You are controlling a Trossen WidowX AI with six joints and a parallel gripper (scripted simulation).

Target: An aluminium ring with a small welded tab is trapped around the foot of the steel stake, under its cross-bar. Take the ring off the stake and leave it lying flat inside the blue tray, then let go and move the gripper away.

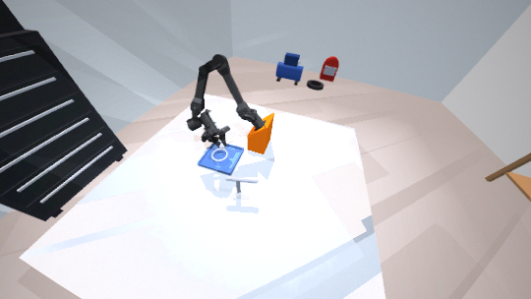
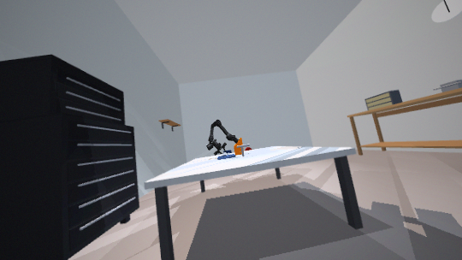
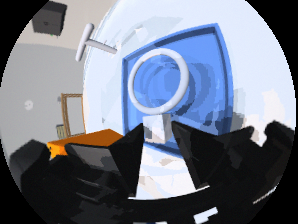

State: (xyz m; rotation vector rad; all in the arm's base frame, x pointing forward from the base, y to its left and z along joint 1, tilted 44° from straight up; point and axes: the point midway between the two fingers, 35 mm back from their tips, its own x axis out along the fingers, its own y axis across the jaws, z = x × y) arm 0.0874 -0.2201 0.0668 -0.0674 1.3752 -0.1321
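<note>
My gripper tip is now 5 cm short of the aluminium ring. From my gripper tip the other things lie so: blue tray: 4 cm ahead, 3 cm below, 1 cm to the left.
</note>
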